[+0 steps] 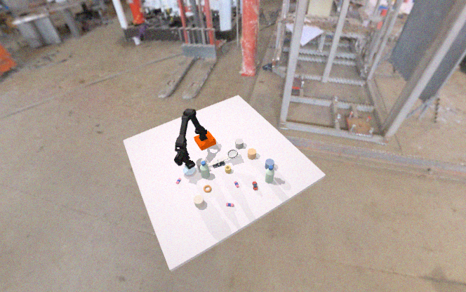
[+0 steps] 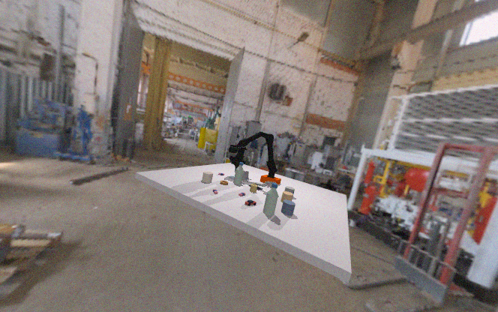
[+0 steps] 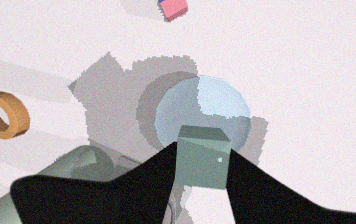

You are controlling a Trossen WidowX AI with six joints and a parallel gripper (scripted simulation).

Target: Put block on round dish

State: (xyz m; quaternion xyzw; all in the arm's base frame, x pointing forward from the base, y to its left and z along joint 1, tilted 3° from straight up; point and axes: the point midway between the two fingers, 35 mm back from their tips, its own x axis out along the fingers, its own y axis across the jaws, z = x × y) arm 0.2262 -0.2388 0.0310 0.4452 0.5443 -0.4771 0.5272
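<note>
My gripper tip is 50 mm above the light blue round dish. From my gripper tip the other things lie so: cream cylinder: 300 mm ahead, 50 mm to the right, 20 mm below; then balance: 230 mm to the left, 70 mm ahead, 20 mm below; then pale green block: 10 mm above.
</note>
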